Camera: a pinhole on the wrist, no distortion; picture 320 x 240 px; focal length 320.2 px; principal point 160.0 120.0 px. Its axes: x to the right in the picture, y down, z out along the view. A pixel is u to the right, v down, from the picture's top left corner.
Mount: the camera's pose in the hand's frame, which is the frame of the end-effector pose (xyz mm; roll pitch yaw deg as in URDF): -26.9 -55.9 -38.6 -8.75 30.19 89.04
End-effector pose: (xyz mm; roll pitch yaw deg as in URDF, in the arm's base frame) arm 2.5 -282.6 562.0 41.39 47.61 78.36
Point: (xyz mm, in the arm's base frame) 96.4 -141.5 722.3
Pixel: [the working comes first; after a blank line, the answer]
In the camera's frame: 10.3 -56.4 288.6

171 57
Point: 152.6 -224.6 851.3
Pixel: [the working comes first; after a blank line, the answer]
In the camera's frame: -55.3 76.7 356.9

110 189
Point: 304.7 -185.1 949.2
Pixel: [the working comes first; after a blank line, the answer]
In the camera's frame: -171.2 79.9 501.3

51 171
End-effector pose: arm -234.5 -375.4 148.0 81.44 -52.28 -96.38
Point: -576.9 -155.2 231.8
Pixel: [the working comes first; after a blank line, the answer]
In the camera's frame: -48.2 -50.7 465.1

127 85
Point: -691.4 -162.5 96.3
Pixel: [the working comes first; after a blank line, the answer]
In the camera's frame: -197.2 37.4 504.5

35 144
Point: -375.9 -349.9 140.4
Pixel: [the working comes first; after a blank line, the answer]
In the camera's frame: -58.3 -40.9 171.0

51 44
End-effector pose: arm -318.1 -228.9 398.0 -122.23 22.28 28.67
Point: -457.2 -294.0 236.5
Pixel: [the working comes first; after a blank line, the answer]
In the camera's frame: 115.7 18.9 255.3

305 144
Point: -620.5 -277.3 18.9
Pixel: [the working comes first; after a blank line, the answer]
In the camera's frame: 149.6 23.2 525.7

251 134
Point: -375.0 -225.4 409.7
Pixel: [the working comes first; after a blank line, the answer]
In the camera's frame: 5.1 10.2 84.5

179 159
